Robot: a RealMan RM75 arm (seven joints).
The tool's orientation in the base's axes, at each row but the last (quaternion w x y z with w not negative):
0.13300, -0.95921, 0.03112, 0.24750
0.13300, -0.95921, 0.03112, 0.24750
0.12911, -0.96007, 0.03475, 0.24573
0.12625, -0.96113, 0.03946, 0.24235
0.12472, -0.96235, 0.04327, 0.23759
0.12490, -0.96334, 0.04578, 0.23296
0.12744, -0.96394, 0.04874, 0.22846
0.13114, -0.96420, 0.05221, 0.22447
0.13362, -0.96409, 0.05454, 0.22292
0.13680, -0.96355, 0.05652, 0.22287
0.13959, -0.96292, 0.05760, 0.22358
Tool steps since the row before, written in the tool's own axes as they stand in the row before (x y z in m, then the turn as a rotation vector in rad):
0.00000, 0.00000, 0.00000, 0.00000, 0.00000, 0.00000
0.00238, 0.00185, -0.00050, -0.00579, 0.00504, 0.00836
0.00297, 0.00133, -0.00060, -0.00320, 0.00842, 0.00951
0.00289, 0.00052, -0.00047, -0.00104, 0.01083, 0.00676
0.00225, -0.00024, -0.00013, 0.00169, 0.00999, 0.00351
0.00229, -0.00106, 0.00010, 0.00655, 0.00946, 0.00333
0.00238, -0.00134, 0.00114, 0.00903, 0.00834, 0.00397
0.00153, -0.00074, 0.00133, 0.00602, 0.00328, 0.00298
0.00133, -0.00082, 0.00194, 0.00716, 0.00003, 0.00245
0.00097, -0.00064, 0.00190, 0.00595, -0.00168, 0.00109
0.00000, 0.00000, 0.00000, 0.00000, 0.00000, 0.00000
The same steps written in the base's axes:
0.00000, 0.00000, 0.00000, 0.00000, 0.00000, 0.00000
0.00208, -0.00190, -0.00117, -0.00960, -0.00263, -0.00545
0.00271, -0.00145, -0.00123, -0.00830, -0.00559, -0.00845
0.00268, -0.00067, -0.00109, -0.00548, -0.00867, -0.00768
0.00208, 0.00014, -0.00089, -0.00150, -0.00877, -0.00599
0.00214, 0.00098, -0.00091, 0.00297, -0.00845, -0.00795
0.00184, 0.00151, -0.00176, 0.00508, -0.00729, -0.00938
0.00093, 0.00101, -0.00166, 0.00361, -0.00258, -0.00602
0.00052, 0.00127, -0.00208, 0.00538, 0.00034, -0.00531
0.00019, 0.00111, -0.00192, 0.00516, 0.00164, -0.00319
0.00000, 0.00000, 0.00000, 0.00000, 0.00000, 0.00000

